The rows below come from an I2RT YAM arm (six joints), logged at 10 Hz.
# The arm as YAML. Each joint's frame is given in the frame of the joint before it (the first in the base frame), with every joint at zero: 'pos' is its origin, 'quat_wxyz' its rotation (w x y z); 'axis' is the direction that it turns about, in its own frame. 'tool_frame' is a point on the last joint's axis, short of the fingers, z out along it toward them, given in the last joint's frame.
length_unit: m
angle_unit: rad
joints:
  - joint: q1
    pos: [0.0, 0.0, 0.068]
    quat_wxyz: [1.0, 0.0, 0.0, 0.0]
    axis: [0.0, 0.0, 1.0]
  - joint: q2
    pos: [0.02, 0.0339, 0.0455]
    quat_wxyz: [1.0, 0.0, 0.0, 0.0]
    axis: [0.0, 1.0, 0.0]
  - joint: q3
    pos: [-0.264, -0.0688, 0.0]
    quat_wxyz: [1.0, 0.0, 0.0, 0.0]
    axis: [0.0, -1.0, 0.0]
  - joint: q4
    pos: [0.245, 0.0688, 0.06]
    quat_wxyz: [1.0, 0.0, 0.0, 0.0]
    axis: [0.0, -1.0, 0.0]
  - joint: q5
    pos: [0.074, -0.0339, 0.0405]
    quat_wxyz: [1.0, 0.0, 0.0, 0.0]
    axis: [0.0, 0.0, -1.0]
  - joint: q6
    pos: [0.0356, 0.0, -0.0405]
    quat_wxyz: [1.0, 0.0, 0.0, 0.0]
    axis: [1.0, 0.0, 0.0]
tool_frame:
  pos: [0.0, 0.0, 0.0]
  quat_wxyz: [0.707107, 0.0, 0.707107, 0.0]
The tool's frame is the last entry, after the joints.
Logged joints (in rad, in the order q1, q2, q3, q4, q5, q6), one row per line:
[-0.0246, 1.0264, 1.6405, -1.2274, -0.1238, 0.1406]
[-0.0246, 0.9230, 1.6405, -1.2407, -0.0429, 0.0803]
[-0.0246, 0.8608, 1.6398, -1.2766, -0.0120, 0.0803]
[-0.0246, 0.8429, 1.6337, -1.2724, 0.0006, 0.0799]
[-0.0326, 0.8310, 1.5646, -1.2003, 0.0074, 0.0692]
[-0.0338, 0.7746, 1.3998, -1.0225, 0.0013, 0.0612]
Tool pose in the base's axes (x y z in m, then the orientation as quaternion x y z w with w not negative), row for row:
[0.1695, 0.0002, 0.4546, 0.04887, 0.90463, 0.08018, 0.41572]
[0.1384, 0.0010, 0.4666, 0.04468, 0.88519, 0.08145, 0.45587]
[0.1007, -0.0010, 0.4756, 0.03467, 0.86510, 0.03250, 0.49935]
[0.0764, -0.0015, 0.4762, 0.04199, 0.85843, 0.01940, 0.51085]
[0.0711, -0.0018, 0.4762, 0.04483, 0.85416, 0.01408, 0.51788]
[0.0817, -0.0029, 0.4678, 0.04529, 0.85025, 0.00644, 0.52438]
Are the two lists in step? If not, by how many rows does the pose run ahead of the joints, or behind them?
The pose runs 1 row behind the joints: the pose in row i belongs to the joints in row i - 1.
